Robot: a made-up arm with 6 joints. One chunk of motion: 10 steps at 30 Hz.
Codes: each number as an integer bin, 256 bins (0 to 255) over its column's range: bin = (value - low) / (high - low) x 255, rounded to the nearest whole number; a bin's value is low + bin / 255 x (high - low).
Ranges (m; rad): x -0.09..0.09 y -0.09..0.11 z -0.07..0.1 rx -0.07..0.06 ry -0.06..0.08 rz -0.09..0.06
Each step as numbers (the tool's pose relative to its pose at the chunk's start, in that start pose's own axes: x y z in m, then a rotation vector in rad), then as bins.
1 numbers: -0.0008 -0.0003 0.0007 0.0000 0.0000 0.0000
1 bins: 126 114 106 137 109 153
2 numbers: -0.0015 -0.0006 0.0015 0.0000 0.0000 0.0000
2 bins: 125 114 107 137 109 153
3 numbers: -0.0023 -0.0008 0.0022 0.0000 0.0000 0.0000
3 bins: 124 114 108 137 109 153
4 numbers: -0.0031 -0.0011 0.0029 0.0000 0.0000 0.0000
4 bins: 123 113 109 137 109 153
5 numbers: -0.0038 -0.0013 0.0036 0.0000 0.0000 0.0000
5 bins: 122 113 110 137 109 153
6 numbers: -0.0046 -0.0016 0.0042 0.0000 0.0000 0.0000
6 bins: 121 113 111 137 109 153
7 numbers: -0.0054 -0.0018 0.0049 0.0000 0.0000 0.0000
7 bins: 120 112 112 137 109 153
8 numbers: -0.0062 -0.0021 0.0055 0.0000 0.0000 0.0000
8 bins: 119 112 113 137 109 153
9 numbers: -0.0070 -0.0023 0.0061 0.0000 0.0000 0.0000
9 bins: 118 112 114 137 109 153
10 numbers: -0.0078 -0.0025 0.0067 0.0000 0.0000 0.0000
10 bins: 116 112 115 137 109 153
